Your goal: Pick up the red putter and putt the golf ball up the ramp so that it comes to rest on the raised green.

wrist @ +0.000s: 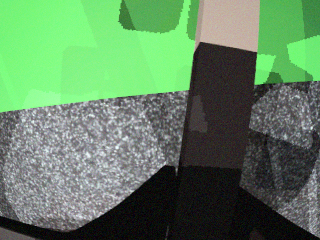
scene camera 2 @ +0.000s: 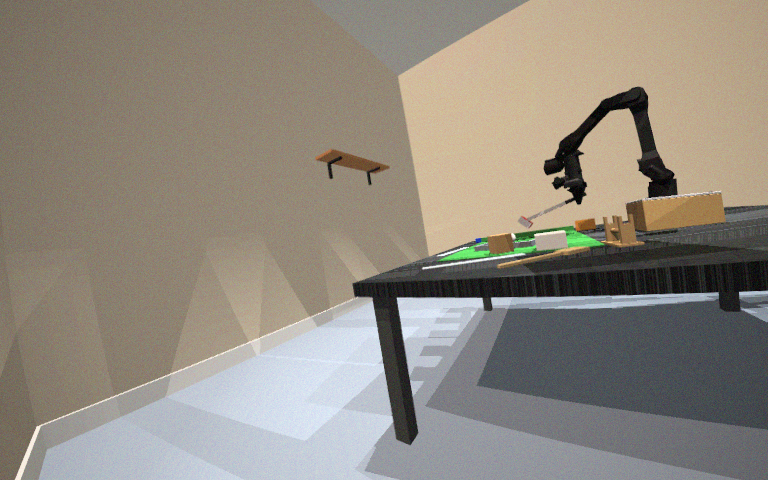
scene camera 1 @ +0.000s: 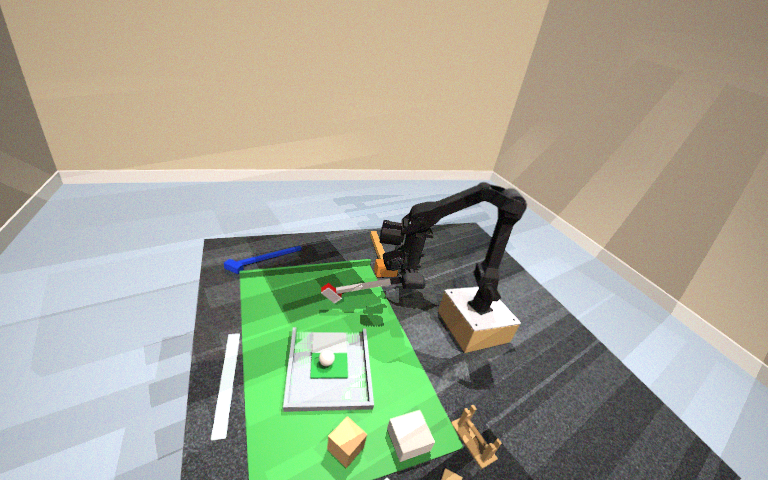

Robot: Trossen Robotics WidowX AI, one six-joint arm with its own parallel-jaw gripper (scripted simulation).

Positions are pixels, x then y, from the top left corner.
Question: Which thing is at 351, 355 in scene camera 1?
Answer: A grey platform.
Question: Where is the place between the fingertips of my gripper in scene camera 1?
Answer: At 404, 286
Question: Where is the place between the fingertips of my gripper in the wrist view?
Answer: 189, 179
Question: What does my gripper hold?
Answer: A red putter.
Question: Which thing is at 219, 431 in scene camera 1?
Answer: A white strip.
